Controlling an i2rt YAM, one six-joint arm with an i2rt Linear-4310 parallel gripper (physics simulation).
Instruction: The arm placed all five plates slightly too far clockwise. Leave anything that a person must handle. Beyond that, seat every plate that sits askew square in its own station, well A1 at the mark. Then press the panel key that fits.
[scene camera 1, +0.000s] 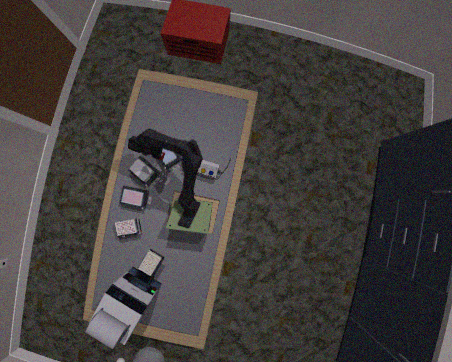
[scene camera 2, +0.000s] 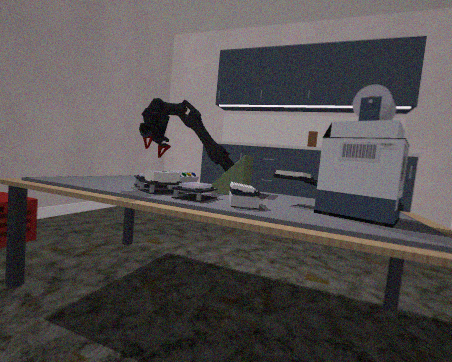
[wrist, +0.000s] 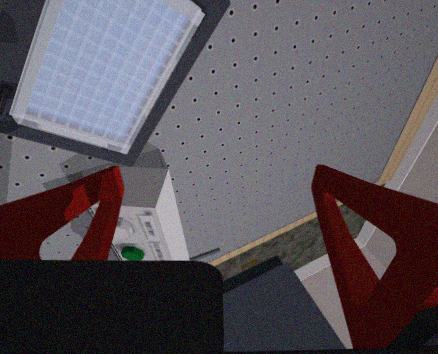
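Observation:
My gripper (scene camera 2: 154, 152) (wrist: 217, 176) is open and empty, raised over the table. In the wrist view a blue-filled plate (wrist: 110, 70) sits in a dark station (wrist: 172, 85), beyond the left finger; in the overhead view the arm partly covers this plate (scene camera 1: 170, 158). A grey-white plate (scene camera 1: 143, 170), a pink plate (scene camera 1: 133, 197) and a red-dotted plate (scene camera 1: 127, 227) stand along the left side. The red-dotted plate (scene camera 2: 242, 189) looks tilted in the side view. A cream plate (scene camera 1: 150, 263) (scene camera 2: 294, 174) is at the instrument. The key panel (scene camera 1: 208, 170) has coloured keys, including green (wrist: 132, 253); its markings are unreadable.
A large white and dark instrument (scene camera 1: 120, 305) (scene camera 2: 362, 170) stands at one table end. The arm rises from a green mount (scene camera 1: 200, 220) (scene camera 2: 237, 177). A red cabinet (scene camera 1: 196, 25) stands beyond the other end. A cable (scene camera 1: 225, 167) runs from the panel.

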